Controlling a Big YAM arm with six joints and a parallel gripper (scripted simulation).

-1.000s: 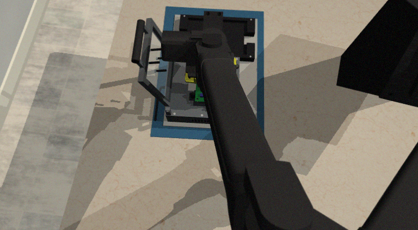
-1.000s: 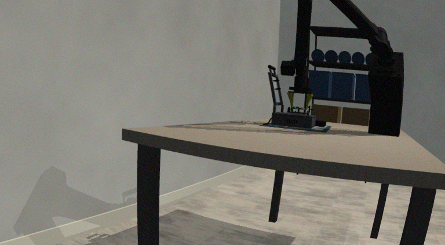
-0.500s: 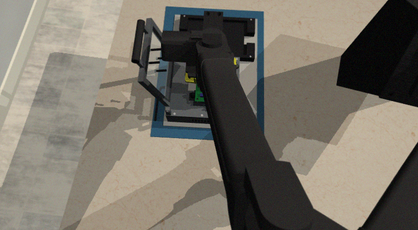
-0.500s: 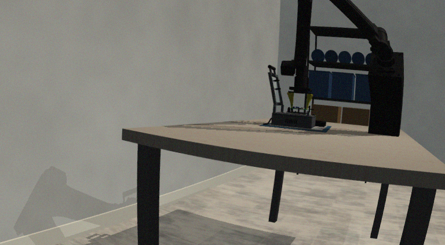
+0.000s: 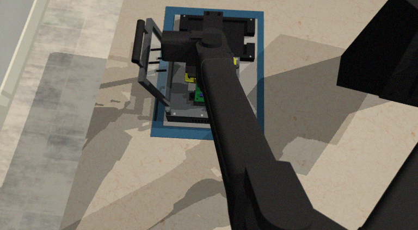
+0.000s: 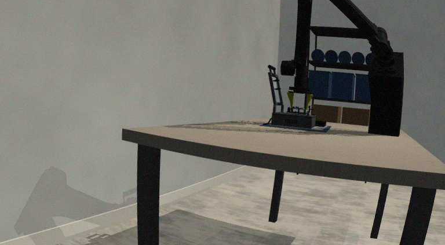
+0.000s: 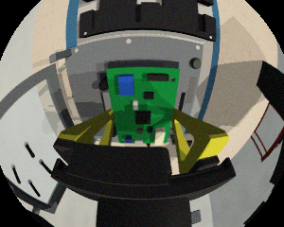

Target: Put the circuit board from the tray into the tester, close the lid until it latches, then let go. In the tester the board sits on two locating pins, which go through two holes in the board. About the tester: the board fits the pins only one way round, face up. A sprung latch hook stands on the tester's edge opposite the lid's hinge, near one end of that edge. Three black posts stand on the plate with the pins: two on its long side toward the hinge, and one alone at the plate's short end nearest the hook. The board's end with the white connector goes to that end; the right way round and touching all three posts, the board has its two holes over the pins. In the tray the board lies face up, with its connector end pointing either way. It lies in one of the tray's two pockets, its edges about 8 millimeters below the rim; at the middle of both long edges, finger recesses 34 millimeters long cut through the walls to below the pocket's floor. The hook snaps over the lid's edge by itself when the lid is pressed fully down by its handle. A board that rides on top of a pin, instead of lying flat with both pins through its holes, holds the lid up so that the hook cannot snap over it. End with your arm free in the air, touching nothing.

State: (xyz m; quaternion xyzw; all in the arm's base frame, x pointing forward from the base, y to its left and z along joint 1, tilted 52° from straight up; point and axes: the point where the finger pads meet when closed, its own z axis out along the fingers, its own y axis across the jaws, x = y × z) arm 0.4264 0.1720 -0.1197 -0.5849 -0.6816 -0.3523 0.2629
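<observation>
Right now my hand is right at the green circuit board. Also, from my hand: see-through lid (120 mm ahead, 20 mm to the left, 90 mm above).
</observation>
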